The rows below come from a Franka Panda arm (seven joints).
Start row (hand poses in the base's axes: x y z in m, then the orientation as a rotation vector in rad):
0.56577, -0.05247, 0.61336, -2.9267, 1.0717, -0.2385
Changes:
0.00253, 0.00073, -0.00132, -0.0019, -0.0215, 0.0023
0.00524, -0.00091, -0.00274, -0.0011, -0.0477, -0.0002
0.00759, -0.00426, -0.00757, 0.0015, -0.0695, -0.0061
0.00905, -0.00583, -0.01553, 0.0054, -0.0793, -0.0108
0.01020, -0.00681, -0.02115, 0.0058, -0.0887, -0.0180
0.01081, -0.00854, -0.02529, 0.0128, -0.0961, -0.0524
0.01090, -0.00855, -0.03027, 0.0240, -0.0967, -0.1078
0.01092, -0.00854, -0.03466, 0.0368, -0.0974, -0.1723
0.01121, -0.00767, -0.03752, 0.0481, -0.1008, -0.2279
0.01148, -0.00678, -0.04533, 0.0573, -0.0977, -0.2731
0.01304, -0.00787, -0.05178, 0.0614, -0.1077, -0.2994
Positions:
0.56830, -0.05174, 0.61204, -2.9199, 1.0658, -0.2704
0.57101, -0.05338, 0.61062, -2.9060, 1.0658, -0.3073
0.57336, -0.05673, 0.60579, -2.8908, 1.0709, -0.3367
0.57482, -0.05830, 0.59783, -2.8805, 1.0757, -0.3481
0.57597, -0.05928, 0.59221, -2.8722, 1.0848, -0.3612
0.57658, -0.06101, 0.58807, -2.8459, 1.1325, -0.3677
0.57667, -0.06102, 0.58309, -2.8075, 1.2101, -0.3623
0.57669, -0.06101, 0.57870, -2.7603, 1.2989, -0.3559
0.57698, -0.06014, 0.57584, -2.7159, 1.3734, -0.3539
0.57725, -0.05925, 0.56803, -2.6811, 1.4341, -0.3440
0.57881, -0.06034, 0.56158, -2.6558, 1.4671, -0.3553

